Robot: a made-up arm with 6 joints.
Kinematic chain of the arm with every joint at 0, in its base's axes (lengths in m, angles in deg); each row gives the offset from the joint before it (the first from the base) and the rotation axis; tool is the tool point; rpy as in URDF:
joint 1: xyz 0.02 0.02 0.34 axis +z
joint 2: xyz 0 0.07 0.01 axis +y
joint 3: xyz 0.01 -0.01 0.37 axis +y
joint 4: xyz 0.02 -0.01 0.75 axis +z
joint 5: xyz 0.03 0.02 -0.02 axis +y
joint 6: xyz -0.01 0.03 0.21 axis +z
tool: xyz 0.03 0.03 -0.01 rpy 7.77 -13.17 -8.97
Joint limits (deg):
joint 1: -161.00..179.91
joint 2: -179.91..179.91
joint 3: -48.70..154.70
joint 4: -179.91..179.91
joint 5: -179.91..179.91
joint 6: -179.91..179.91
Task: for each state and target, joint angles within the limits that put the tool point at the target. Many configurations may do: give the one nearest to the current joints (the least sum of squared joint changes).
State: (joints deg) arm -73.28 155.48 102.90 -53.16 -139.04 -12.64
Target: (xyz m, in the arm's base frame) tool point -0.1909 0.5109 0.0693
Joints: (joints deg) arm -46.89 166.53 109.94 -54.60 -143.54 -12.63
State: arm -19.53 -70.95 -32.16 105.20 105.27 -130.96
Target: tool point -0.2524 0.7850 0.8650
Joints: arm -53.96 -36.09 -30.73 103.30 129.38 -126.04
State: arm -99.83 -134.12 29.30 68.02 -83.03 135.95
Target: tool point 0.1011 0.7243 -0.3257
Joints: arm -102.06 -149.47 31.20 68.99 -107.49 136.38
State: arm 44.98 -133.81 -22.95 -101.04 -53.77 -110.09
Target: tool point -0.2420 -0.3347 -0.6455
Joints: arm 82.23 -128.42 -48.70 -97.61 -77.62 -115.40
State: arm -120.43 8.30 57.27 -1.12 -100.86 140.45
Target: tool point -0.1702 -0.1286 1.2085
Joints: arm -153.40 -17.70 62.55 19.19 -115.94 146.05
